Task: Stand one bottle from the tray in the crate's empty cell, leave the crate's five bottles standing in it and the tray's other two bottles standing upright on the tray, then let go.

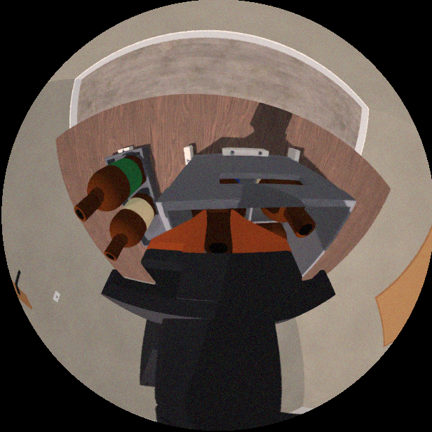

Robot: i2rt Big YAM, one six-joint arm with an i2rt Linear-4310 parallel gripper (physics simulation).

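Note:
My gripper (218,214) has its orange fingers shut on the neck of a brown bottle (218,225). The bottle's neck stands up between the fingertips, over the left part of the grey crate (260,170); its lower part is hidden by the fingers and the crate's wall, so its depth cannot be told. In the crate's right part a brown bottle (300,221) shows its neck, and part of another brown bottle (270,230) shows beside the right finger. The other crate bottles are mostly hidden. On the tray (156,227) at the left stand a green-labelled bottle (128,175) and a cream-labelled bottle (139,211).
The crate's tall slotted end wall faces the far side. White blocks (245,152) (188,154) lie on the wooden table (200,115) beyond it. The tray stands close to the crate's left side. A pale-rimmed surface (215,62) lies beyond the table's far edge.

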